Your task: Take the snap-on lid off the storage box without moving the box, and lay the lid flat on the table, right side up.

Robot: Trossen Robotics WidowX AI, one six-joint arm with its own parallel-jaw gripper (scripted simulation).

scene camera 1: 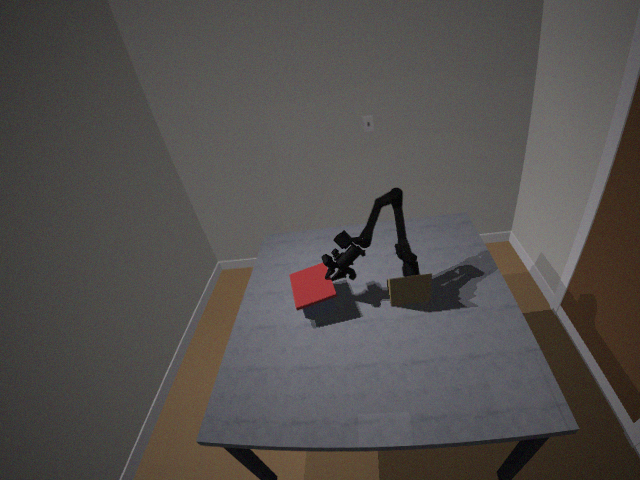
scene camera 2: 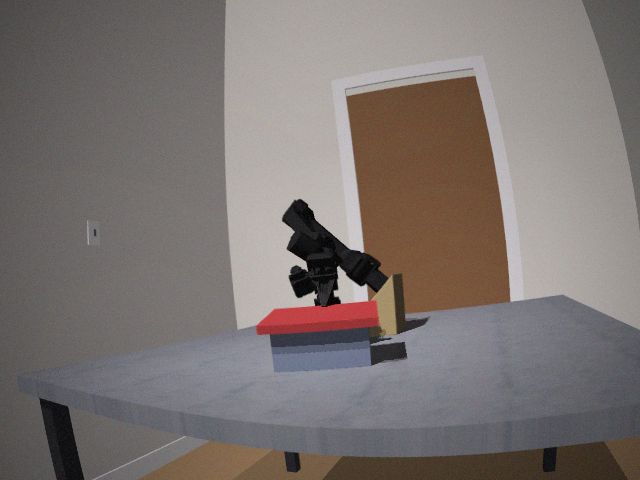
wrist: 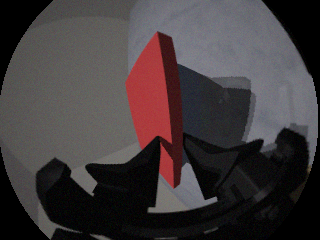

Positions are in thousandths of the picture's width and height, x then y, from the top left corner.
Scene:
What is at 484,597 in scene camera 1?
A red lid.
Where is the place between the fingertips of my gripper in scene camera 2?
507,649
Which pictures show the red lid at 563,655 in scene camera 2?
Scene camera 1, scene camera 2 and the wrist view: all of them.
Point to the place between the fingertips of my gripper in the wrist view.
533,573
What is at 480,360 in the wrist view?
A red lid.

